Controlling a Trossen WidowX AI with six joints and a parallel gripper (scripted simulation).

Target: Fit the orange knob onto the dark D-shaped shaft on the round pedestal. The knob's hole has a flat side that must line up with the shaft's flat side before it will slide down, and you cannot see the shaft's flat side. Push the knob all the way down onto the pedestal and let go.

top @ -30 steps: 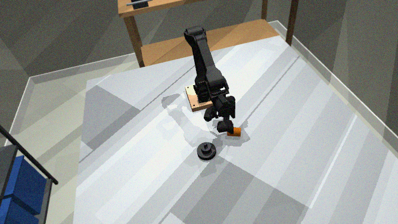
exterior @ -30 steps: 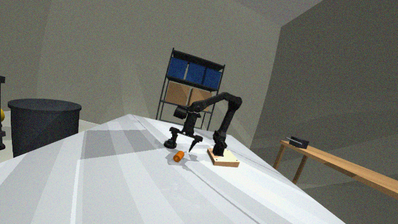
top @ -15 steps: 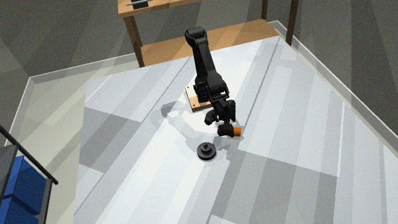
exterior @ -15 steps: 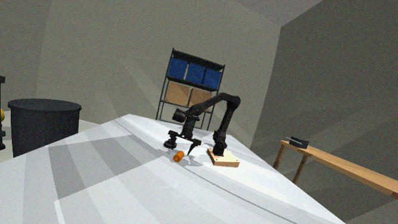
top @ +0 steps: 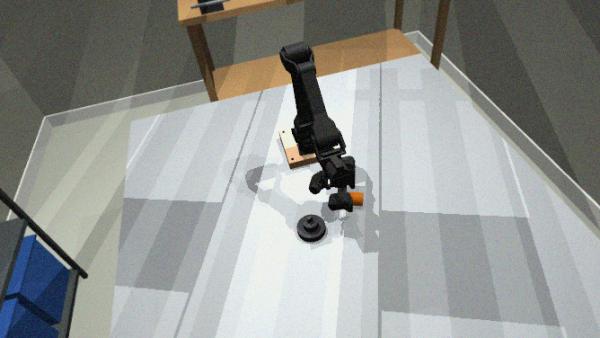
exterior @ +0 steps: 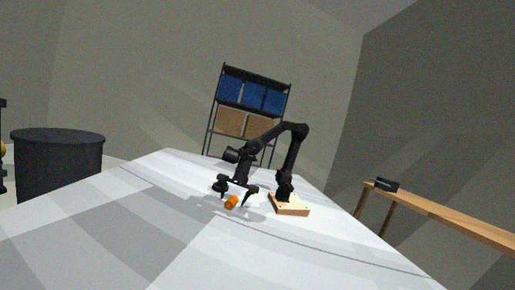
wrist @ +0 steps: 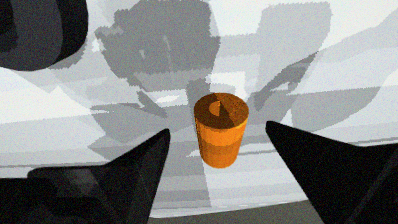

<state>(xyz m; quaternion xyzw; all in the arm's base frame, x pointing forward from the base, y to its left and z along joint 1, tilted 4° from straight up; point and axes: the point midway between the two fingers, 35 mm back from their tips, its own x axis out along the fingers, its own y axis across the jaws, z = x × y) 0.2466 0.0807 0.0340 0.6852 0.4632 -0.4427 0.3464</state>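
Right now my gripper tip is right at the orange knob. Also, from my gripper tip: dark round pedestal (140 mm to the right, 70 mm ahead, 10 mm above).
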